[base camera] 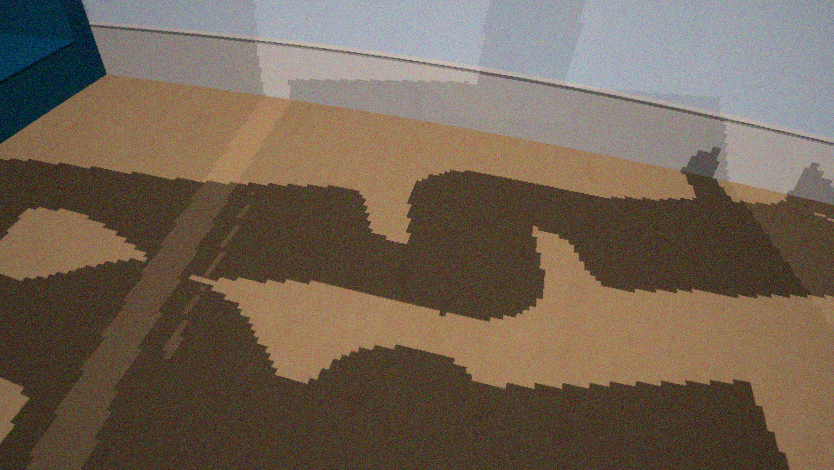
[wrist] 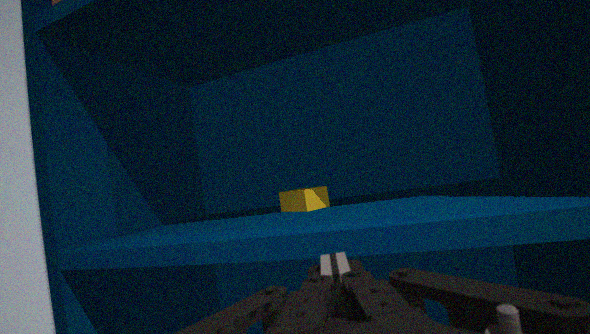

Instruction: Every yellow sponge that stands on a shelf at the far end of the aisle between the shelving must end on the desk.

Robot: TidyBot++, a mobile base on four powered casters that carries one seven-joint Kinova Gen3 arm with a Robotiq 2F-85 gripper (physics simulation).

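Places are measured from the arm's base along level axes (x ahead, y left, z up), in centimetres.
Pixels of known places: gripper, fingertip midpoint: (wrist: 335, 270).
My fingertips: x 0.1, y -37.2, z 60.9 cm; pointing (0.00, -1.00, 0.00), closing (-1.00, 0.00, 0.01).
For each thing: its middle in the pictures, then the offset to it from my fingertips. "*": a spot on its surface instead. Level surfaces: height alone.
- yellow sponge, body centre: (wrist: 303, 199) dx +4.3, dy -49.0, dz +0.7 cm
- blue shelving's side panel, surface spot: (wrist: 75, 150) * dx +48.3, dy -37.7, dz +18.0 cm
- wood floor, its level: dz -100.6 cm
A yellow sponge (wrist: 303, 200) sits on a blue shelf board (wrist: 320, 238) in the wrist view, a little left of the middle, behind the board's front edge. Light falls on part of its right side. My gripper (wrist: 335, 270) is shut and empty. Its fingertips show low in the wrist view, below the sponge and apart from it, in front of the board's front edge. The sponge and the gripper do not show in the base camera view. The desk does not show in either view.
The blue shelving's side panel (wrist: 75, 150) stands at the left in the wrist view, with a pale wall (wrist: 20, 200) beyond it. In the base camera view, blue shelving (base camera: 52, 87) stands at the upper left and a pale wall (base camera: 373, 29) runs behind the wood floor (base camera: 373, 140), which carries dark shadows.
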